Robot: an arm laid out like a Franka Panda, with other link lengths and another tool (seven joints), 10 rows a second.
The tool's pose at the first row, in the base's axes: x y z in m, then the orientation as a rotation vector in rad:
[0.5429, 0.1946, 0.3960, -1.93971, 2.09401, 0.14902]
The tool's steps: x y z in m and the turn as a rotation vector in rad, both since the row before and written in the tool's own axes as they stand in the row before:
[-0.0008, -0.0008, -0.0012, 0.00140, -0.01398, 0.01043]
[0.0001, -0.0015, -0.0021, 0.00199, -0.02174, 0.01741]
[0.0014, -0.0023, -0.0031, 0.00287, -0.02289, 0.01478]
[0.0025, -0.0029, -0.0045, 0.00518, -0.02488, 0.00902]
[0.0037, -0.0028, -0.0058, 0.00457, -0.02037, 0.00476]
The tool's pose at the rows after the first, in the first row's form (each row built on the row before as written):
[0.5436, 0.1950, 0.3975, -1.92170, 2.09510, 0.16275]
[0.5448, 0.1942, 0.3996, -1.89254, 2.09773, 0.18438]
[0.5465, 0.1917, 0.4023, -1.86495, 2.09642, 0.20528]
[0.5485, 0.1875, 0.4060, -1.84090, 2.08728, 0.22383]
[0.5500, 0.1817, 0.4104, -1.82365, 2.07704, 0.23783]

